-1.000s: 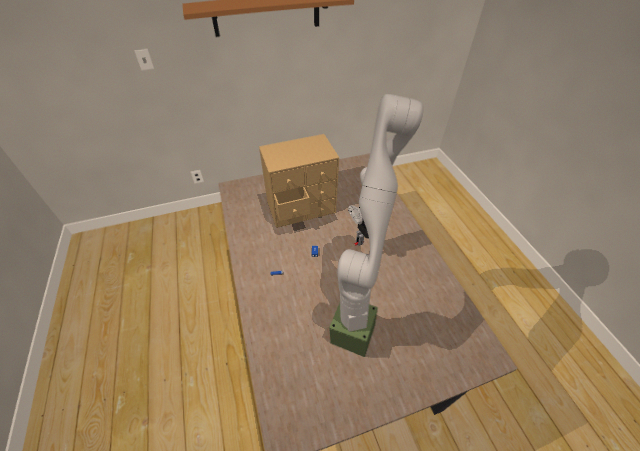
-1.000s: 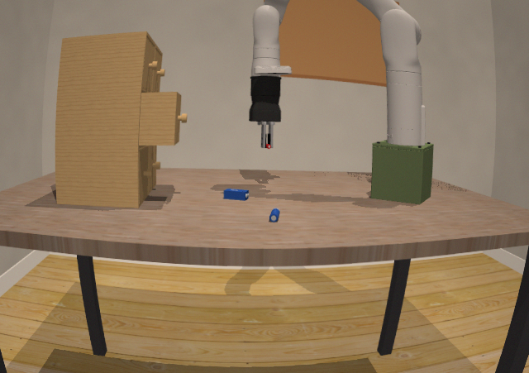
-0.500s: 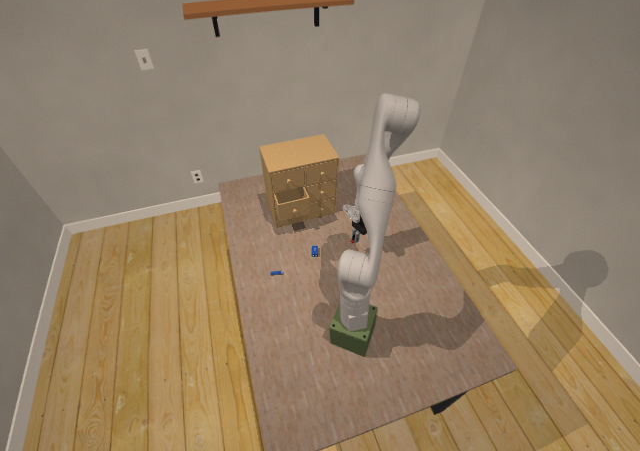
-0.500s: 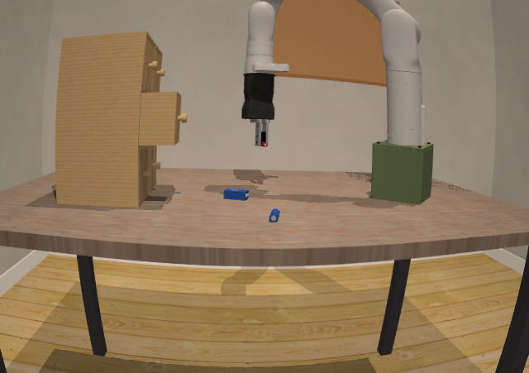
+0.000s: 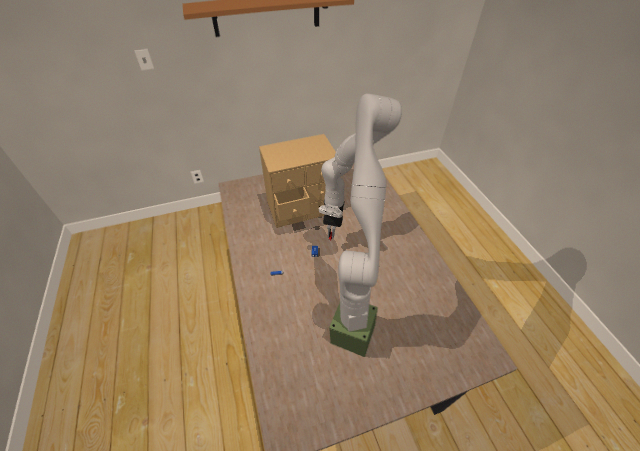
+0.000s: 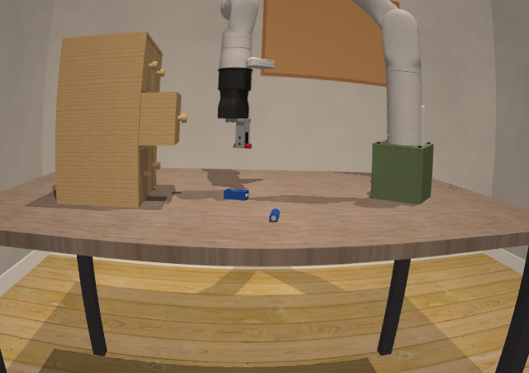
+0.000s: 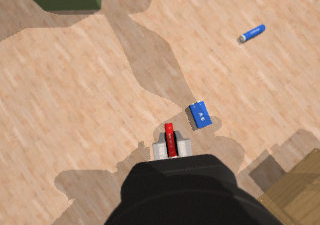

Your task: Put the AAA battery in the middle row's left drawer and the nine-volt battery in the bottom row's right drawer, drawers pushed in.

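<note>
Right now the blue nine-volt battery is 7 cm to the left of my hand and 11 cm below it. Also, from my hand: blue AAA battery (7 cm behind, 25 cm to the left, 11 cm below); then red cylinder battery (1 cm below).
</note>
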